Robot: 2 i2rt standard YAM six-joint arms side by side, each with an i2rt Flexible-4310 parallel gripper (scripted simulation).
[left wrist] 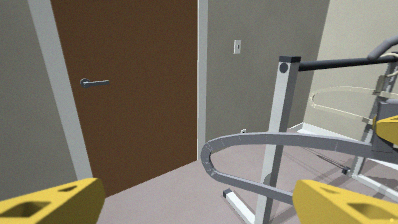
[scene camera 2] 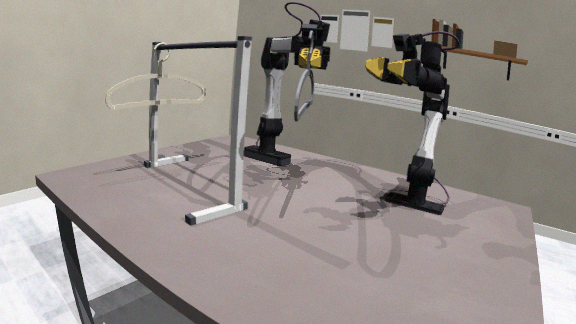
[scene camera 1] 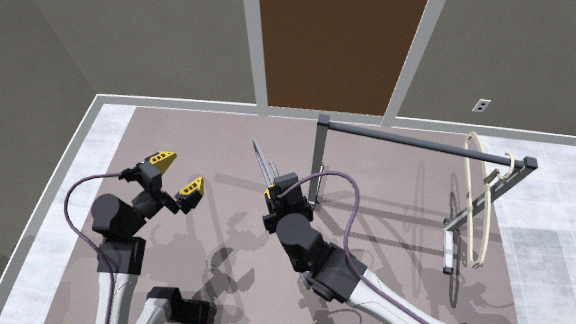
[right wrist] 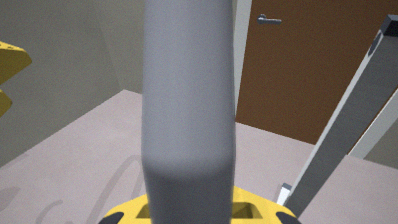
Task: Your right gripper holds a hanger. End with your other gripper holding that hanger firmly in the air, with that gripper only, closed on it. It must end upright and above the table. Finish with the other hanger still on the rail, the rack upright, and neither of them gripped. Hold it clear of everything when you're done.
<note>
In view: the left gripper (scene camera 1: 188, 165), the right gripper (right wrist: 200, 187), a grey hanger (right wrist: 188, 137) and a cream hanger (scene camera 1: 495, 173).
The left gripper is seen too in the left wrist view (left wrist: 199, 187) and in scene camera 2 (scene camera 2: 376, 65). The right wrist view does not show the cream hanger: it is out of frame.
</note>
